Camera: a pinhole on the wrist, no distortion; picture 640 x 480 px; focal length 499.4 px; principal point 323.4 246.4 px. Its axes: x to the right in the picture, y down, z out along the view. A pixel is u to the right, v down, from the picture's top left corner.
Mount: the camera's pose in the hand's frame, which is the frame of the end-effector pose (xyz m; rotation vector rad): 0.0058 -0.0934 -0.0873 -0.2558 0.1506 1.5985
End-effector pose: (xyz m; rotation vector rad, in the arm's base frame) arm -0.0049 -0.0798 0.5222 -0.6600 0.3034 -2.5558
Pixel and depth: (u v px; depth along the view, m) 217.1 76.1 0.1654
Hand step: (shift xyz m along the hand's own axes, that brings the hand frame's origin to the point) 0.0514 -0.0830 0.0847
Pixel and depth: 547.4 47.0 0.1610
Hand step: 0.0564 0.0201 0.0535
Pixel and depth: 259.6 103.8 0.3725
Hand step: 0.0869 -0.0402 0.2908
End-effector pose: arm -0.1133 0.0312 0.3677 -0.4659 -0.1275 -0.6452
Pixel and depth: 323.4 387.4 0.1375
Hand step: -0.0426 -0.0604 0.0430
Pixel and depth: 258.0 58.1 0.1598
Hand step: 0.0552 -0.0704 0.0759
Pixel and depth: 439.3 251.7 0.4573
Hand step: -0.0344 0.1247 0.3265
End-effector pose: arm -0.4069 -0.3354 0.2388 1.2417 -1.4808 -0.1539
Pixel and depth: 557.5 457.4 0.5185
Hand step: -0.2563 0.2627 0.3375
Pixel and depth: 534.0 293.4 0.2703
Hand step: -0.0420 0.0840 0.1428
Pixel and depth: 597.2 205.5 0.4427
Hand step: 0.0036 0.2549 0.2800
